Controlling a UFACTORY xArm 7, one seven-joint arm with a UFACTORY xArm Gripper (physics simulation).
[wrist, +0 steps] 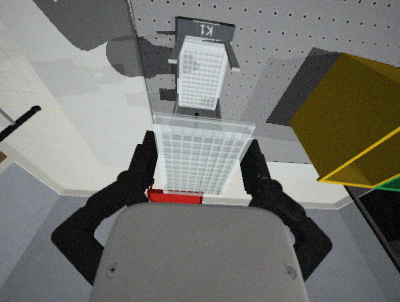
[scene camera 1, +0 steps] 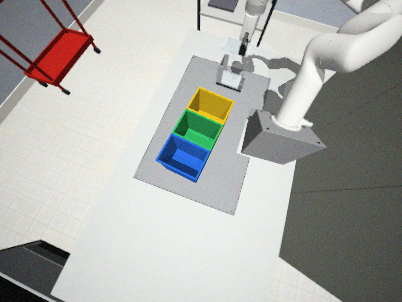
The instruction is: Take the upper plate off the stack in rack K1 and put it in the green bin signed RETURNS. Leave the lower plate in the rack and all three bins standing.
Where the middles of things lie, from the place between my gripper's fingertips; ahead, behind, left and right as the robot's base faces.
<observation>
My hand is 440 mm to the right of the green bin [scene camera 1: 202, 131], 150 mm above it and 90 mm short of it. Also, from my hand: yellow bin [scene camera 1: 206, 103]: 310 mm to the left, 150 mm below, 70 mm ahead; gridded plate [wrist: 198, 155]: 40 mm ahead; blue bin [scene camera 1: 178, 155]: 570 mm to the left, 150 mm below, 110 mm ahead.
</observation>
